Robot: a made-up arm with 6 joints.
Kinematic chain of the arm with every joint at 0, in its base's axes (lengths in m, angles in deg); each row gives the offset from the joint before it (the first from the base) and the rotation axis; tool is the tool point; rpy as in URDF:
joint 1: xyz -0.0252 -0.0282 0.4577 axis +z
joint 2: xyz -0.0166 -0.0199 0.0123 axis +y
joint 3: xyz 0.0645 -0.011 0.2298 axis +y
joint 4: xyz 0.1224 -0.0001 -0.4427 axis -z
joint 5: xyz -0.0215 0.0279 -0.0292 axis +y
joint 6: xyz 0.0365 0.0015 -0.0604 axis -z
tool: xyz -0.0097 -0.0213 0.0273 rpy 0 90 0
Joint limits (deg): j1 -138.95..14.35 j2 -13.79..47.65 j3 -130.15..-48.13 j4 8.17..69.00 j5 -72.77..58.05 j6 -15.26..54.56
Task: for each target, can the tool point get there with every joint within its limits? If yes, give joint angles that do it. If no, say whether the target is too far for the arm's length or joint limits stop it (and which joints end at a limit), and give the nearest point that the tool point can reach.
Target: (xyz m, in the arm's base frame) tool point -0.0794 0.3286 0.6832
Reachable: no: joint limits stop it (at a limit: joint 1, joint 2, joint 3, joint 4, joint 5, joint 6) | nearest point 0.4329 0.0804 0.6113 | short by 0.574 m
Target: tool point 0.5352 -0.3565 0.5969
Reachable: yes | joints -28.82 22.31 -91.40 44.58 5.33 23.13
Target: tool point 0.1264 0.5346 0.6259
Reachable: no: joint limits stop it (at a limit: joint 1, joint 2, joint 3, joint 5, joint 6) | nearest point 0.4435 0.1102 0.5762 | short by 0.532 m
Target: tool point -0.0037 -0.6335 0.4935
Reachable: yes | joints -85.44 24.50 -78.85 26.56 -58.30 21.86
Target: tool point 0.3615 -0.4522 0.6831
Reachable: yes | joints -45.11 2.40 -75.38 47.28 -19.14 28.18
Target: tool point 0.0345 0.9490 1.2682
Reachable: no: too far | nearest point 0.2202 0.0534 1.1622 | short by 0.921 m
